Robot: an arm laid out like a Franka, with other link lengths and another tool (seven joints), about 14 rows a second.
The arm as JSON. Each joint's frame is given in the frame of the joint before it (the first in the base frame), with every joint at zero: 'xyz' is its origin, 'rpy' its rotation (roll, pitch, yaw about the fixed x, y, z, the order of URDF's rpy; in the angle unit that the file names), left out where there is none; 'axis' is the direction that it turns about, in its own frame. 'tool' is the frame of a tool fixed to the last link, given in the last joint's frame.
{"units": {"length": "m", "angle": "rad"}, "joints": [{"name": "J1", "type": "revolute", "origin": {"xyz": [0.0, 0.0, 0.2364]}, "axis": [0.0, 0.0, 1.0]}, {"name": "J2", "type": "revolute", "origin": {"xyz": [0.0, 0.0, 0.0]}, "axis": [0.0, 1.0, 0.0]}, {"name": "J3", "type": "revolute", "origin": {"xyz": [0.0, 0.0, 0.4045]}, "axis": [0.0, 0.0, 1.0]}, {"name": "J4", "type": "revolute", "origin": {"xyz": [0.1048, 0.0, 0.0]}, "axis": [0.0, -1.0, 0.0]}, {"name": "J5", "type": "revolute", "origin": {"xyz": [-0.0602, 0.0, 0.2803]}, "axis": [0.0, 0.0, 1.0]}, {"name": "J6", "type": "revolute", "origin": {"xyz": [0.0, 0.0, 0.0]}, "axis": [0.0, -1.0, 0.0]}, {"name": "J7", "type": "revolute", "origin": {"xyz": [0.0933, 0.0, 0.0]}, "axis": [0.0, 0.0, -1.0]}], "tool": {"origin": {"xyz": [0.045, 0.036, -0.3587], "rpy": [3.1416, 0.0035, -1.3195]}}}
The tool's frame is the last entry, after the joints.
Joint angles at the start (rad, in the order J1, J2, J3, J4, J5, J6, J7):
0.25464, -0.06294, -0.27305, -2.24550, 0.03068, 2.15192, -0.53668
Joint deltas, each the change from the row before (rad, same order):
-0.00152, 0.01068, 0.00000, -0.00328, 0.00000, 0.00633, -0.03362
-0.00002, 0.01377, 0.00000, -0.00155, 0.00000, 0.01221, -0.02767
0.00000, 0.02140, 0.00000, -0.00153, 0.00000, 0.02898, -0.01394
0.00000, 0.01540, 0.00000, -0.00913, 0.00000, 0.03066, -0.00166
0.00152, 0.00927, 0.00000, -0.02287, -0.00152, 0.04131, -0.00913
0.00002, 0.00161, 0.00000, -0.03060, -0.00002, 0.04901, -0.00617
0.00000, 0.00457, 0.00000, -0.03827, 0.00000, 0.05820, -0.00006
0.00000, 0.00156, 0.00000, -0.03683, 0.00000, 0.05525, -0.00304
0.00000, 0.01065, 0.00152, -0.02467, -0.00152, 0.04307, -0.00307
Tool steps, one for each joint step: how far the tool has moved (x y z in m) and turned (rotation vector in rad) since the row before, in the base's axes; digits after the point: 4 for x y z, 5 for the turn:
-0.0016, -0.0002, -0.0052, -0.00166, 0.00589, 0.03184
0.0013, 0.0001, -0.0054, -0.00276, 0.00162, 0.02717
0.0074, -0.0006, -0.0074, -0.00591, -0.00716, 0.01301
0.0053, -0.0007, -0.0073, -0.00482, -0.00663, 0.00087
0.0021, -0.0001, -0.0083, -0.00442, -0.00962, 0.01070
0.0018, -0.0004, -0.0064, -0.00165, -0.01693, 0.00519
0.0008, -0.0007, -0.0092, -0.00270, -0.01546, -0.00109
0.0003, -0.0006, -0.0073, -0.00197, -0.01691, 0.00201
0.0007, -0.0003, -0.0085, -0.00500, -0.00807, 0.00503

